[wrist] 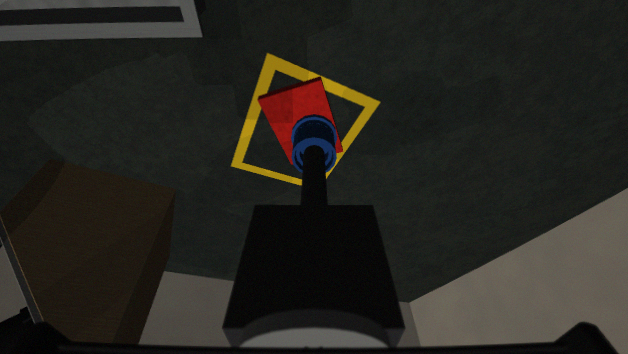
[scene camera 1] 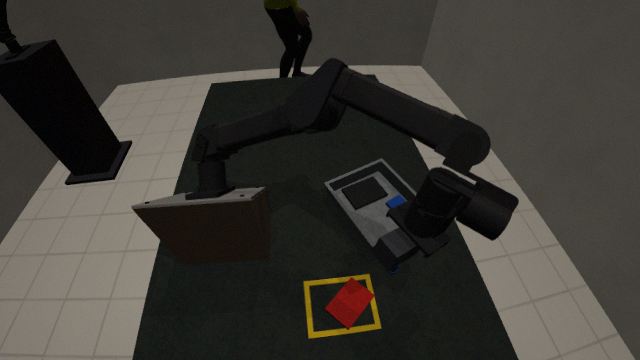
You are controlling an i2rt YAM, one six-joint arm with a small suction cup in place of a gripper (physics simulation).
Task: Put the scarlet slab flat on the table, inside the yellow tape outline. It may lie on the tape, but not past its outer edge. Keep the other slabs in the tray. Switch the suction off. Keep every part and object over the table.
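Frame: origin at the arm's base, x right, y ahead, z up, level; millimetres.
Seen in the pictures: hand, tool point: [wrist: 314,135]; arm's base, link origin: [wrist: 52,324] [scene camera 1: 214,193].
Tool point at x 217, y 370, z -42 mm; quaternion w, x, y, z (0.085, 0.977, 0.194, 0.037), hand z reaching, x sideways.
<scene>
Pixels of each thing's middle, then the offset from my tool point to it. "spot": a spot on its surface instead. Level surfaces: height alone.
- scarlet slab, body centre: [wrist: 304,125] [scene camera 1: 349,302] dx +25, dy -79, dz -128 mm
- table, surface height: dz -134 mm
- yellow tape outline, surface spot: [wrist: 245,132] spot: dx -39, dy -117, dz -132 mm
- black slab, body centre: [scene camera 1: 364,192] dx -298, dy +42, dz -126 mm
- blue slab, body centre: [scene camera 1: 401,208] dx -220, dy +139, dz -126 mm
- tray, body centre: [scene camera 1: 376,201] dx -246, dy +62, dz -109 mm
The scarlet slab [scene camera 1: 350,303] [wrist: 300,102] lies flat on the table [scene camera 1: 225,310] [wrist: 450,165], within the yellow tape outline [scene camera 1: 308,310] [wrist: 245,132]. Several of its corners lie on the tape; the right one in scene camera 1 is very close to the outer edge. My suction cup [scene camera 1: 394,270] [wrist: 314,131] is off and empty, raised clear of the slab, between outline and tray in scene camera 1. In the wrist view it hides part of the slab. A black slab [scene camera 1: 364,192] and a blue slab [scene camera 1: 396,201] lie in the tray [scene camera 1: 353,171] [wrist: 100,32], partly hidden by my arm.
My arm's base stands on a brown wooden block [scene camera 1: 215,232] [wrist: 95,225] left of the tray and outline in scene camera 1. A person [scene camera 1: 286,30] stands beyond the far table edge. A black pedestal [scene camera 1: 55,110] stands on the floor at the left.
</scene>
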